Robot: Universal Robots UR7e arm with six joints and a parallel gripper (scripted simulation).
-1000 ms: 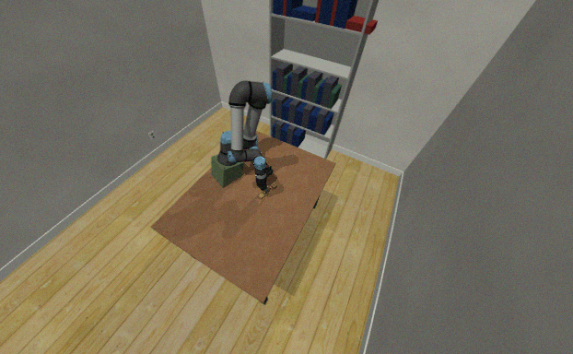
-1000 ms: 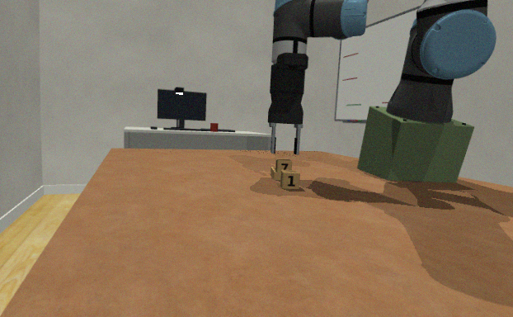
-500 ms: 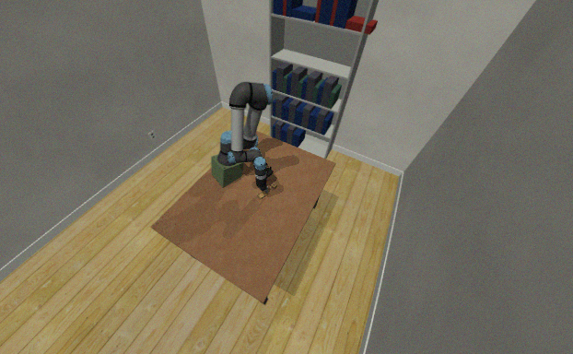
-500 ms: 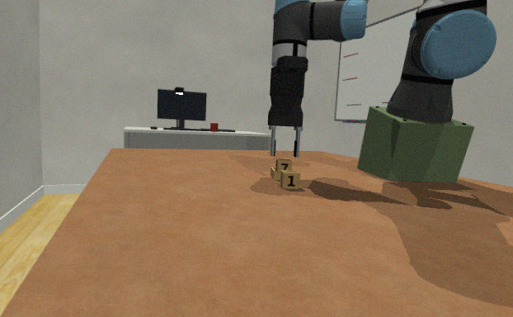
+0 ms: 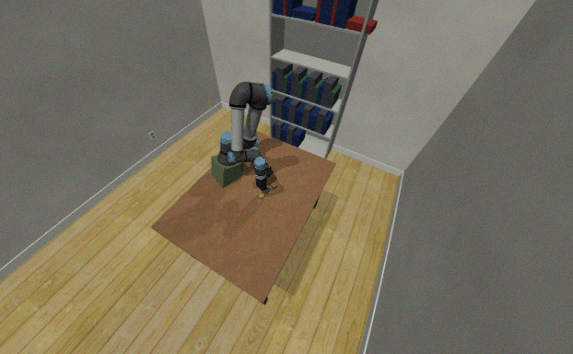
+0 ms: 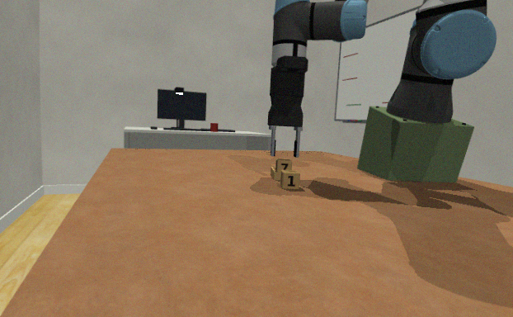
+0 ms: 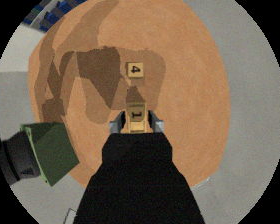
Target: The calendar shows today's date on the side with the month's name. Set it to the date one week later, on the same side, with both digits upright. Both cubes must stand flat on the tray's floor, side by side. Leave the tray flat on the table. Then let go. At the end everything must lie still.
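Now: the wooden tray 10 mm behind my hand, 20 mm to the right of it and 60 mm below it.
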